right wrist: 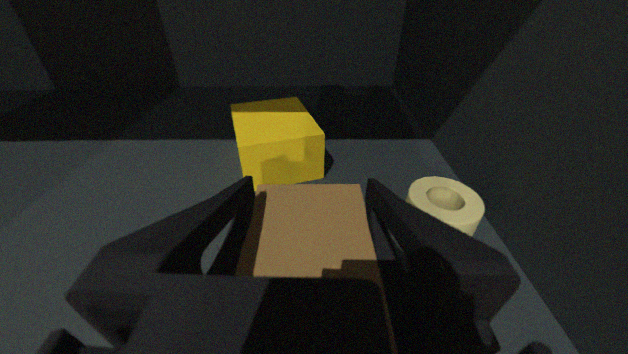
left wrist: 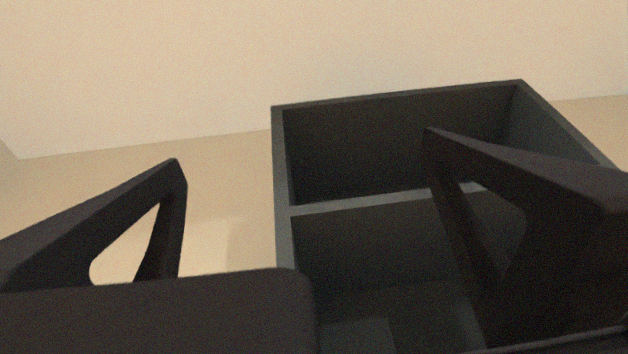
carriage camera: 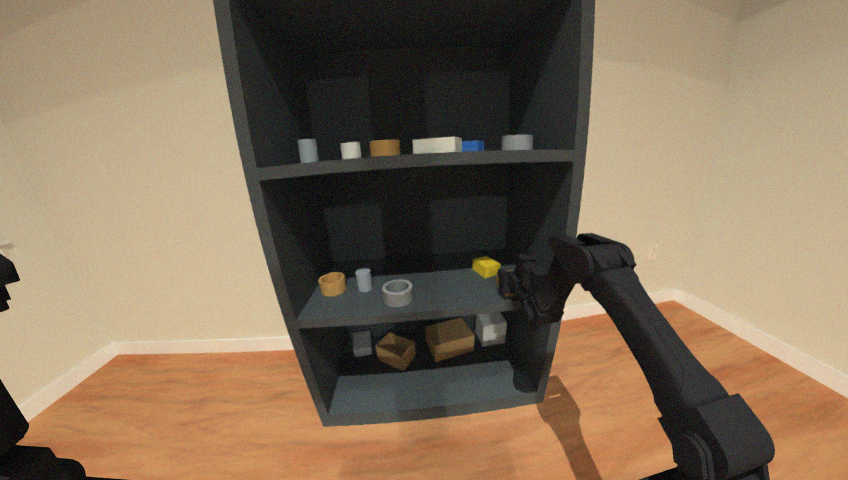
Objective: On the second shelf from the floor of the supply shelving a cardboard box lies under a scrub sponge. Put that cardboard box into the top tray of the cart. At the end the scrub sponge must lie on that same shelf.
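Frame: origin at the left arm's base, x left, y up, z ahead, level; centimetres.
Seen in the pictures: left gripper, between the fingertips: (left wrist: 302, 156); right gripper, between the fingertips: (right wrist: 310, 186) (carriage camera: 506, 270).
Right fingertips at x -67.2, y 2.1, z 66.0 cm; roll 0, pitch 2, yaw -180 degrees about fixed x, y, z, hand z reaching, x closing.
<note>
Offsets run from my right fingertips to a thing's top centre. Level surfaces: height alone.
The cardboard box @(dy -1.1, dx +0.1, dz -2.9 cm) (right wrist: 312, 230) is between the fingers of my right gripper (right wrist: 310, 186) (carriage camera: 510, 283), which is shut on it, over the second shelf @(dy -6.1 cm) (carriage camera: 446, 297) (right wrist: 100, 200). In the carriage camera the gripper hides most of the box. The yellow scrub sponge @(dy -1.6, dx +3.5, dz +12.2 cm) (carriage camera: 486, 267) (right wrist: 280, 145) lies on that shelf just behind the box, no longer on top of it. My left gripper (left wrist: 302, 156) is open and empty, away from the shelf; part of its arm shows at the left edge of the carriage camera. The cart does not show in these views.
The shelving (carriage camera: 239, 107) (left wrist: 281, 175) has a side wall close right of my right gripper. A cream ring @(dy -3.6, dx -9.4, dz +3.2 cm) (right wrist: 452, 218) stands there. An orange bowl @(dy -1.1, dx +62.6, dz +8.0 cm) (carriage camera: 332, 285), a pale cup @(dy +0.9, dx +50.6, dz +7.2 cm) (carriage camera: 363, 280) and a grey bowl @(dy -1.3, dx +38.2, dz -1.8 cm) (carriage camera: 397, 295) stand farther left. Brown boxes @(dy -41.8, dx +17.2, dz +22.2 cm) (carriage camera: 450, 340) @(dy -42.8, dx +43.6, dz +17.9 cm) (carriage camera: 395, 352) are below.
</note>
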